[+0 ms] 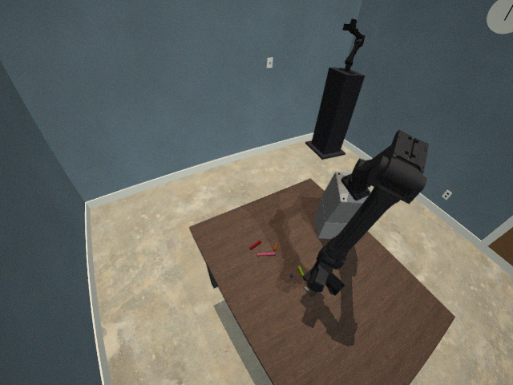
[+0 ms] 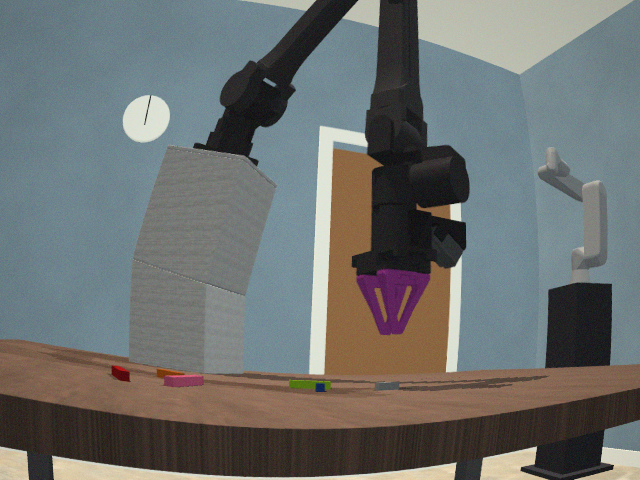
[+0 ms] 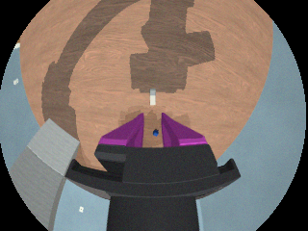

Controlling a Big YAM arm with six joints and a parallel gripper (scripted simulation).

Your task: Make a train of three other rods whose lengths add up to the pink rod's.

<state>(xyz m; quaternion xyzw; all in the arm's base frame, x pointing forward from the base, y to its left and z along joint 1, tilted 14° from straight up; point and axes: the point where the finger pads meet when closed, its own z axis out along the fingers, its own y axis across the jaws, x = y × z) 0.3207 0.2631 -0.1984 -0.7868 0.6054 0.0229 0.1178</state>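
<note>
Right now the grey rod is 7 cm below my hand. From my hand the other things lie so: lime rod (2 cm behind, 9 cm to the right, 7 cm below); blue rod (3 cm ahead, 9 cm to the right, 7 cm below); pink rod (10 cm ahead, 24 cm to the right, 7 cm below).
</note>
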